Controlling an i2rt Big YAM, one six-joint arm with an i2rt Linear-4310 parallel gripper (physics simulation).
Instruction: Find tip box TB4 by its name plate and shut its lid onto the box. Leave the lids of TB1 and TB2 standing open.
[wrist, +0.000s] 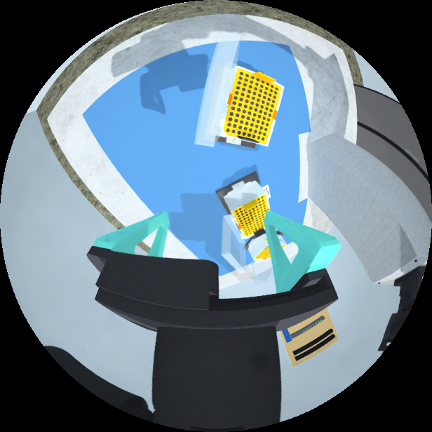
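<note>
A tip box (252, 106) with a yellow perforated rack is in the upper middle of the wrist view. Its clear lid (216, 95) stands open along its left side. A second yellow-topped tip box (250, 216) is lower down, near the right finger, with a clear panel (233, 246) standing at its lower left. A small white name plate (266, 191) is at its upper right; I cannot read it surely. A third tip box (269, 252) shows partly behind the right finger. Which box is TB4 I cannot tell. My gripper (216, 216) is open and empty, apart from the boxes.
A dark-edged piece with a pale clear body (243, 189) lies just above the second box. The boxes are on a blue mat (150, 165) on a white table (75, 120). A grey curved block (357, 185) is at the right. A tan board (311, 337) is at the lower right.
</note>
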